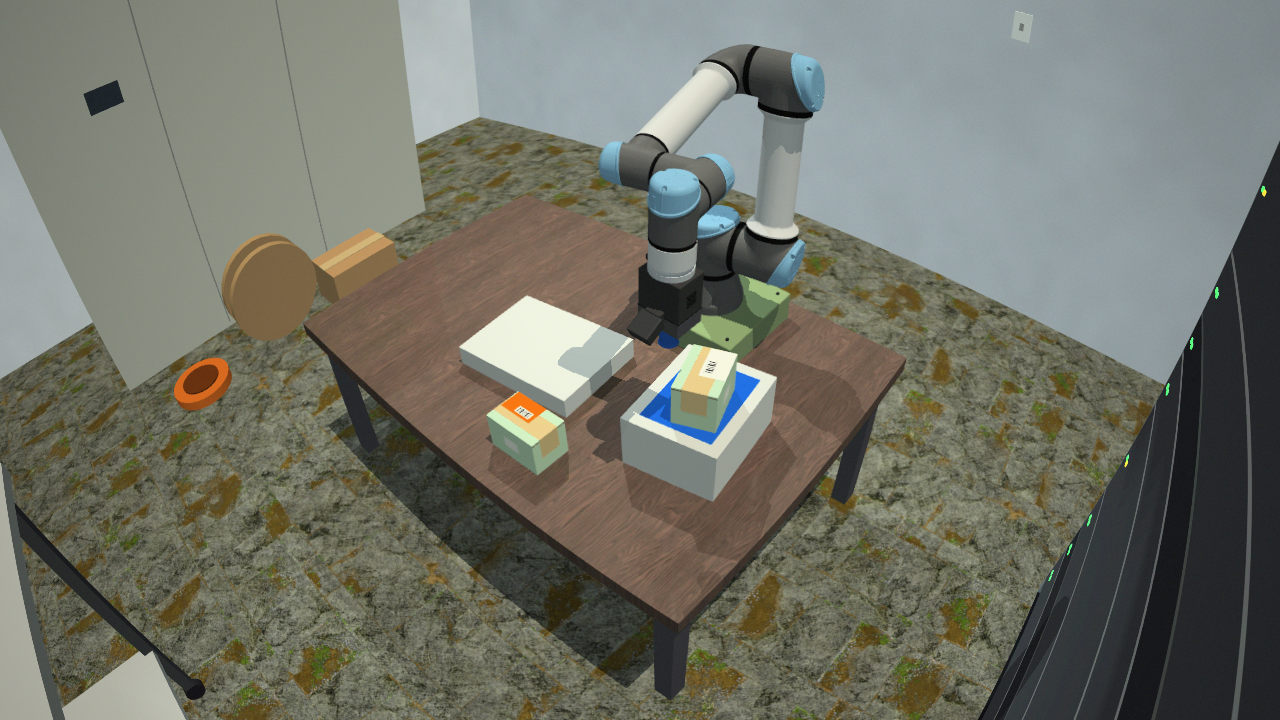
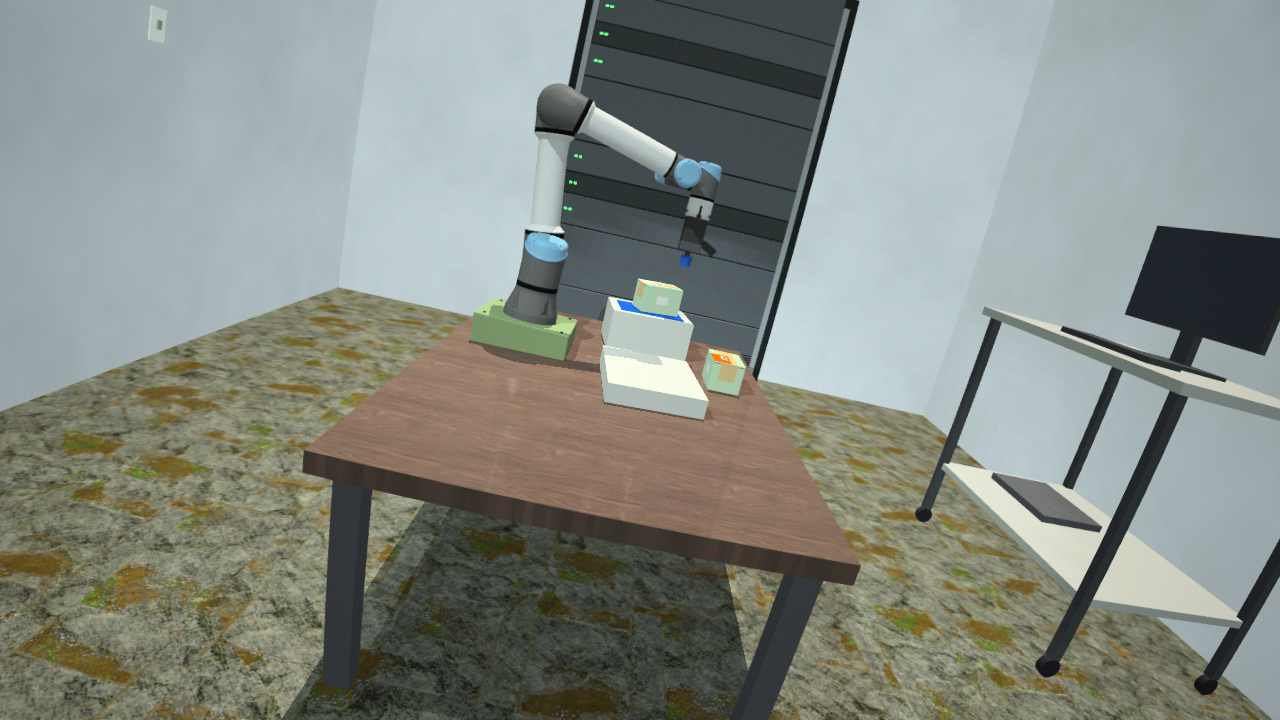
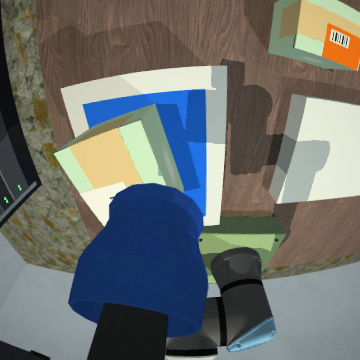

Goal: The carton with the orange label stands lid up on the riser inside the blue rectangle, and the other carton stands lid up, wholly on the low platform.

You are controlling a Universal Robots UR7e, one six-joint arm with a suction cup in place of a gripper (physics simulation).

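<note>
The carton with the orange label [image 1: 534,440] [image 2: 723,374] [image 3: 310,30] stands lid up on the table, beside the low platform [image 1: 519,338] [image 2: 648,385] [image 3: 337,150]. The other carton [image 1: 702,391] [image 2: 658,298] [image 3: 107,162], with a white label on its lid, stands lid up on the white riser [image 1: 662,452] [image 2: 644,338] [image 3: 215,192]. It is inside the blue rectangle [image 1: 657,408] [image 2: 625,308] [image 3: 197,120], turned relative to its sides. My gripper [image 1: 667,341] [image 2: 684,261] [image 3: 156,196], a blue suction cup, is open and holds nothing. It hangs in the air above the riser's carton, apart from it.
The green arm base [image 1: 756,308] [image 2: 523,331] [image 3: 242,240] stands behind the riser and platform. The riser stands higher than the platform. A server rack [image 2: 698,116], a trolley [image 2: 1083,335] with a monitor, and a brown box [image 1: 356,265] are away from the table [image 1: 429,295] [image 2: 537,456].
</note>
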